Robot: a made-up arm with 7 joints.
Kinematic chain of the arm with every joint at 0, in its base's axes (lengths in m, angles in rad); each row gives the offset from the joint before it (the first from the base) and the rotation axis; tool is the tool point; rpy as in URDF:
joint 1: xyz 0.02 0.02 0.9 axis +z
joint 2: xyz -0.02 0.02 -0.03 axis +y
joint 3: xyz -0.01 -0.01 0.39 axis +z
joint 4: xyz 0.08 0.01 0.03 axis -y
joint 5: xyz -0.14 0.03 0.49 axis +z
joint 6: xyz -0.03 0 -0.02 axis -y
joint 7: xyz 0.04 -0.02 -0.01 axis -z
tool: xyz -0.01 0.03 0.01 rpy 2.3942 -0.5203 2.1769
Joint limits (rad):
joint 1: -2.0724..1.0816
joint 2: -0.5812..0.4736
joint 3: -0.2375..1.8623
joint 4: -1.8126..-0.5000
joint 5: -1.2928..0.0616
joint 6: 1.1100..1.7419
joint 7: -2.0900..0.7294
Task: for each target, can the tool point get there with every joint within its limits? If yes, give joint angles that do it. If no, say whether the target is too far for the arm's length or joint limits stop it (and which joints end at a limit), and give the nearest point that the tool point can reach.
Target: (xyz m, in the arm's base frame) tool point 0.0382 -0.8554 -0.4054
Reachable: no: too far | nearest point 0.0350 -0.7002 0.9716 | short by 1.386 m
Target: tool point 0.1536 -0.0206 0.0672
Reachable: no: joint limits stop it (at a limit: joint 2, joint 4, joint 5, joint 6) | nearest point 0.6992 -0.1864 0.9740 | short by 1.071 m
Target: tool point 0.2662 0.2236 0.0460
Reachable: no: joint limits stop it (at a limit: joint 2, joint 4, joint 5, joint 6) | nearest point 0.5695 0.4744 0.9724 | short by 1.007 m
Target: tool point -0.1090 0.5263 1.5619
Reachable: yes | joints 0.5037 0.1719 1.4412 -1.3045 -0.0599 1.1725 -1.1887
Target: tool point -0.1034 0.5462 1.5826
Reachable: yes | joints -0.1047 -0.2672 1.3540 -1.2419 -0.6211 1.4623 -0.1325
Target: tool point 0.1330 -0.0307 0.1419
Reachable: no: joint limits stop it (at a limit: joint 2, joint 4, joint 5, joint 6) | nearest point 0.6668 -0.2702 0.9747 | short by 1.018 m
